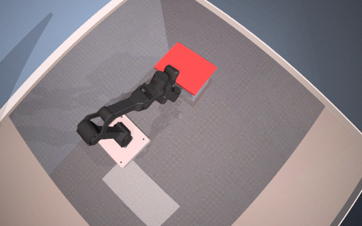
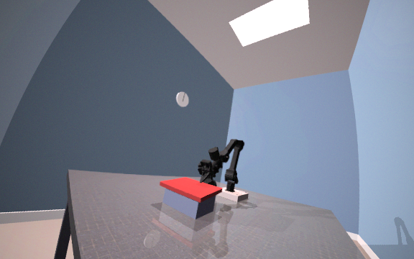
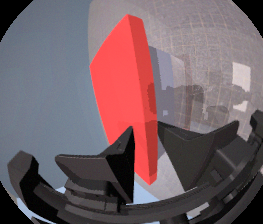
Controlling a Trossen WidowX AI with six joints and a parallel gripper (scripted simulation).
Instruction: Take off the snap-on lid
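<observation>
Now: the red lid 8 cm ahead of my gripper tip. Also, from my gripper tip: storage box: 8 cm ahead, 5 cm below.
</observation>
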